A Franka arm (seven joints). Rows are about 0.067 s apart.
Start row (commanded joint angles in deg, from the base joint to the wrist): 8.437 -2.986 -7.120 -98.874 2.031 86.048 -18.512
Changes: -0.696 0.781 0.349 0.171 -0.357 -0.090 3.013; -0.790 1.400 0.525 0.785 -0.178 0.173 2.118; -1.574 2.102 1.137 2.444 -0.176 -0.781 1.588; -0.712 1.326 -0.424 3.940 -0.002 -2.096 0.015; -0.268 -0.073 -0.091 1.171 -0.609 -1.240 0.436; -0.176 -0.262 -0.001 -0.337 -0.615 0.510 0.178; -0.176 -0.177 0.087 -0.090 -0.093 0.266 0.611; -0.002 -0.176 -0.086 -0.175 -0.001 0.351 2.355; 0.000 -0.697 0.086 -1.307 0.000 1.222 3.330; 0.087 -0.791 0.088 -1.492 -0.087 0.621 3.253; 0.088 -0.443 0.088 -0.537 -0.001 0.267 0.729; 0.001 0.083 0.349 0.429 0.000 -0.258 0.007; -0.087 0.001 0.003 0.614 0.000 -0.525 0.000; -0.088 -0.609 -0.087 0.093 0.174 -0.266 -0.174; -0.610 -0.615 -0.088 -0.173 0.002 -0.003 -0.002; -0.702 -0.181 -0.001 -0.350 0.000 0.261 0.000; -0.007 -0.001 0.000 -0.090 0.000 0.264 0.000
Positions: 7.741 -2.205 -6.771 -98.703 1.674 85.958 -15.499; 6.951 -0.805 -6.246 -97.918 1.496 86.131 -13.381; 5.377 1.297 -5.109 -95.474 1.320 85.350 -11.793; 4.665 2.623 -5.533 -91.534 1.318 83.254 -11.778; 4.397 2.550 -5.624 -90.363 0.709 82.014 -11.342; 4.221 2.288 -5.625 -90.700 0.094 82.524 -11.164; 4.045 2.111 -5.538 -90.790 0.001 82.790 -10.553; 4.043 1.935 -5.624 -90.965 0.000 83.141 -8.198; 4.043 1.238 -5.538 -92.272 0.000 84.363 -4.868; 4.130 0.447 -5.450 -93.764 -0.087 84.984 -1.615; 4.218 0.004 -5.362 -94.301 -0.088 85.251 -0.886; 4.219 0.087 -5.013 -93.872 -0.088 84.993 -0.879; 4.132 0.088 -5.010 -93.258 -0.088 84.468 -0.879; 4.044 -0.521 -5.097 -93.165 0.086 84.202 -1.053; 3.434 -1.136 -5.185 -93.338 0.088 84.199 -1.055; 2.732 -1.317 -5.186 -93.688 0.088 84.460 -1.055; 2.725 -1.318 -5.186 -93.778 0.088 84.724 -1.055
